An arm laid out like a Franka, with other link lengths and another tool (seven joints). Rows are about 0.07 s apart.
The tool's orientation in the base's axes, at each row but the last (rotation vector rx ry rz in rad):
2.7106, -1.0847, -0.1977
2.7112, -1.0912, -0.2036
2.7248, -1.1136, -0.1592
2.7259, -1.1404, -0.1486
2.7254, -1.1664, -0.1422
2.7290, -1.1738, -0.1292
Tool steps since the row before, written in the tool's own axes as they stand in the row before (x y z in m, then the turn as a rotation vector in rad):
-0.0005, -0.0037, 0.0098, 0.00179, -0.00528, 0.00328
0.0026, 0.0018, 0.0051, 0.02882, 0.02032, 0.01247
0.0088, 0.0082, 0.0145, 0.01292, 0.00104, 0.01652
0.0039, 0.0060, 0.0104, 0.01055, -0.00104, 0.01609
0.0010, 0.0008, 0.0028, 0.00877, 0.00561, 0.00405
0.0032, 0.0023, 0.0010, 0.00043, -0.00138, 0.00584
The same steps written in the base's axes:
0.0001, 0.0015, -0.0104, 0.00413, 0.00200, -0.00456
-0.0004, -0.0038, -0.0046, 0.00452, -0.03615, -0.00848
-0.0018, -0.0139, -0.0126, 0.00565, -0.01207, -0.01623
-0.0031, -0.0083, -0.0090, 0.00551, -0.00889, -0.01618
-0.0003, -0.0016, -0.0026, 0.00144, -0.01065, -0.00304
0.0004, -0.0040, -0.0006, 0.00043, -0.00008, -0.00600

